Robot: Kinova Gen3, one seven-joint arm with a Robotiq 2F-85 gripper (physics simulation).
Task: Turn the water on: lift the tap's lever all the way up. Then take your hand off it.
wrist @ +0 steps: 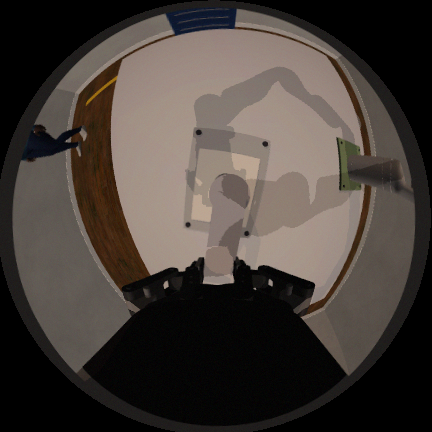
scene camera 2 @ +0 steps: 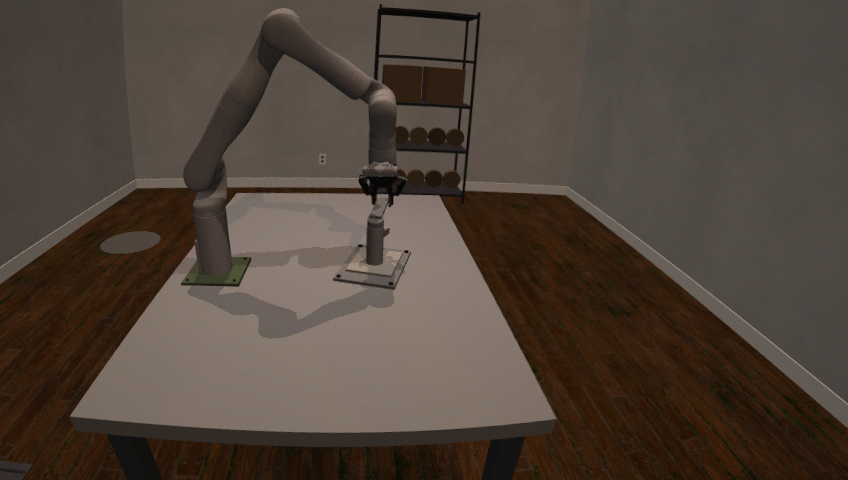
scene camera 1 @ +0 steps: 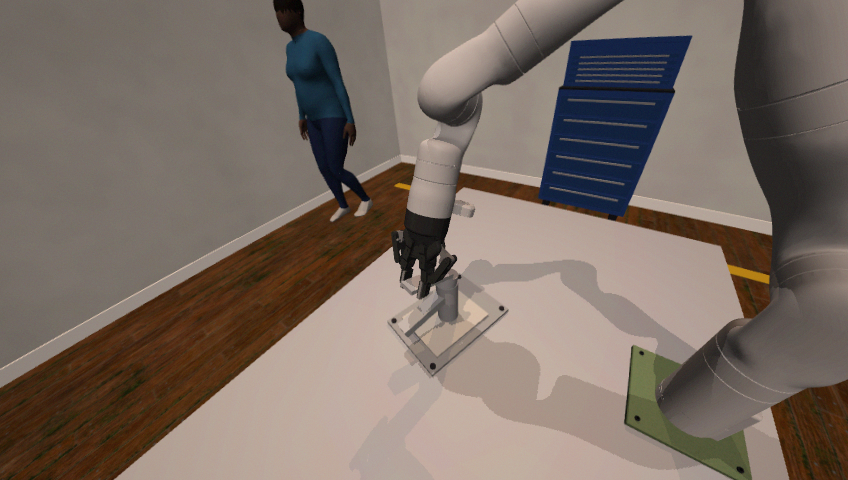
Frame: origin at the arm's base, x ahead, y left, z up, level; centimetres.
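Seen in the pictures: gripper, fingertip midpoint: [wrist: 217,263] [scene camera 2: 382,205] [scene camera 1: 412,292]; arm's base, origin of the base link: [wrist: 352,167] [scene camera 2: 217,268] [scene camera 1: 685,407].
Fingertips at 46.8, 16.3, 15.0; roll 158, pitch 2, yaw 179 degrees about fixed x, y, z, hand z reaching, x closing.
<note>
Pixels of each thing's middle, then the offset from my fingertips to it, as dx, dy, dz. "spot": a spot on its surface instead. Level surfaces: height alone.
- grey tap, surface spot: [scene camera 1: 448,304] spot: -3.3, -6.6, -8.0
- mounting plate, body centre: [wrist: 224,183] [scene camera 1: 448,315] [scene camera 2: 374,264] -1.7, -8.4, -15.2
- same table, its level: dz -15.8
The grey tap [scene camera 1: 448,304] [scene camera 2: 374,245] stands upright on a mounting plate [scene camera 1: 464,340] [scene camera 2: 363,277] [wrist: 230,137]. Its spout [scene camera 1: 420,324] points toward the lower left in scene camera 1. The flat, pale lever [scene camera 2: 378,209] [wrist: 222,240] runs from the tap's top to between my fingers and slopes upward in scene camera 2. My gripper [scene camera 1: 414,287] [scene camera 2: 382,201] [wrist: 217,263] points down above the tap and is shut on the lever's outer end, one finger on each side. The fingers partly hide the lever in scene camera 1.
The arm's green base plate [scene camera 1: 642,380] [scene camera 2: 243,264] [wrist: 345,180] is on the same table [scene camera 1: 571,237] [scene camera 2: 315,380]. A person [scene camera 1: 318,77] [wrist: 45,145] stands on the floor beyond the table's edge. A blue cabinet [scene camera 1: 606,142] [wrist: 202,20] and a shelf rack [scene camera 2: 428,13] stand farther off.
</note>
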